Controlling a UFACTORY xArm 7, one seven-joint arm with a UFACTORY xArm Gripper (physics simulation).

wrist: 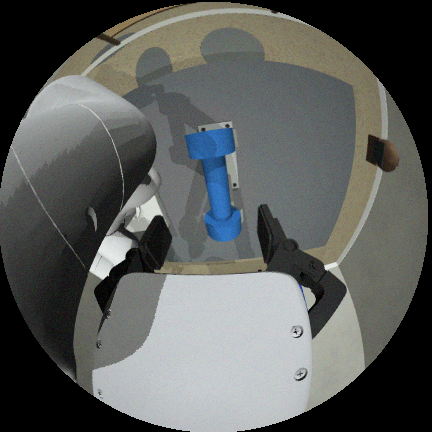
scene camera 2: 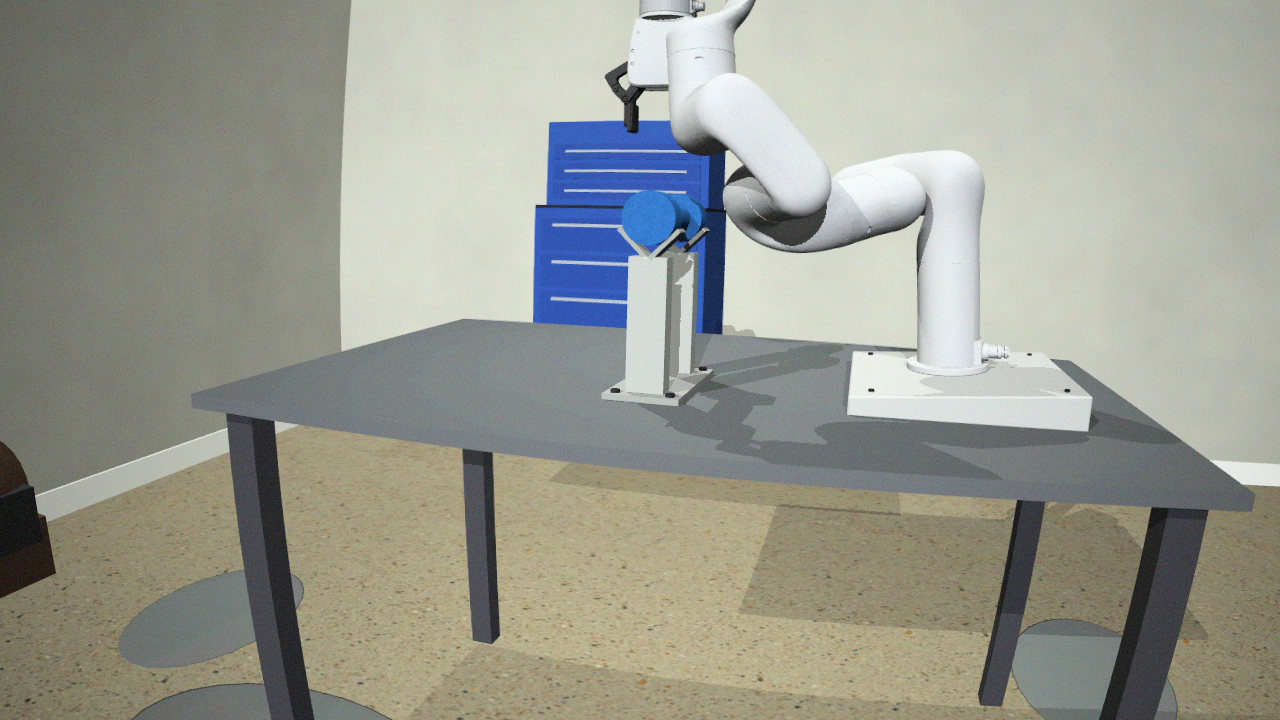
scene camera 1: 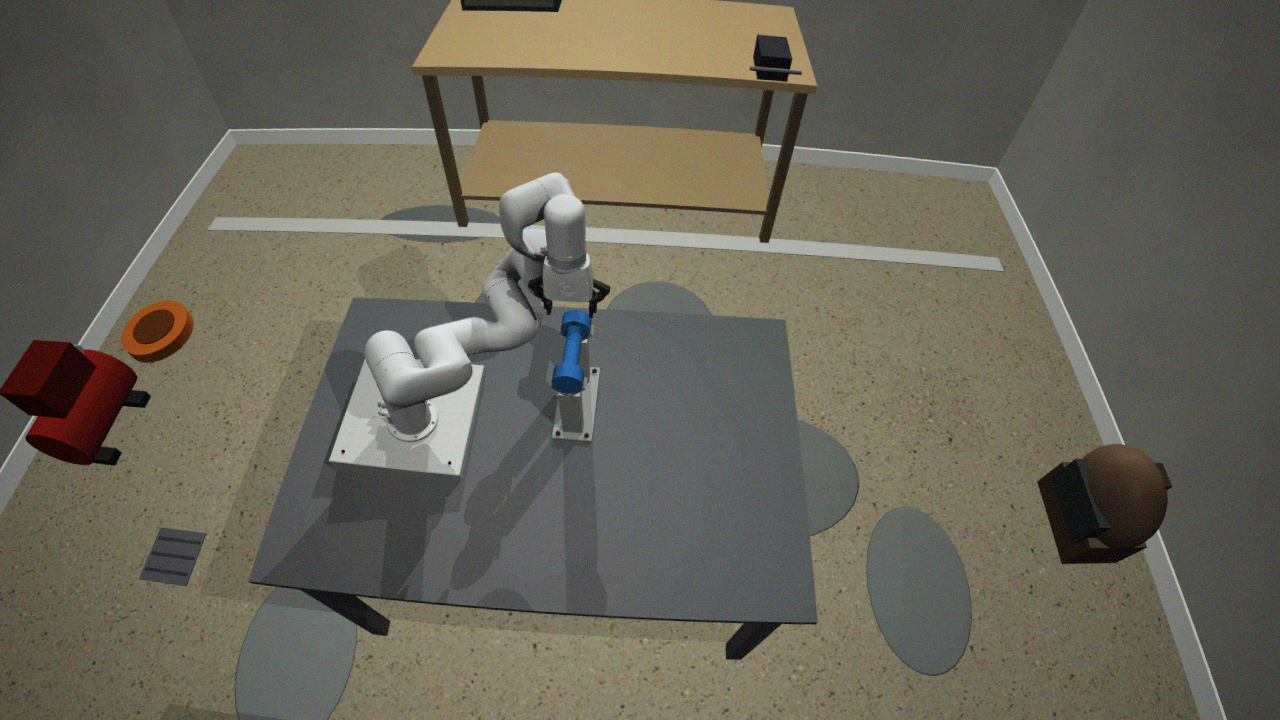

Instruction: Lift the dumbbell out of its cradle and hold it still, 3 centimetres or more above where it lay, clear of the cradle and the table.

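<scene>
The blue dumbbell lies level, its two heads resting in the V-shaped holders of the pale cradle. The cradle stands on the grey table. My gripper is open and empty, pointing down. It hangs above the dumbbell with a gap, near the head at the far end in scene camera 1. In the wrist view its fingers stand apart to the left and right of that head. One finger is hidden in scene camera 2.
The arm's white base plate stands on the table beside the cradle. The arm's links bend low beside the dumbbell on the base side. A wooden bench and a blue drawer cabinet stand away from the table.
</scene>
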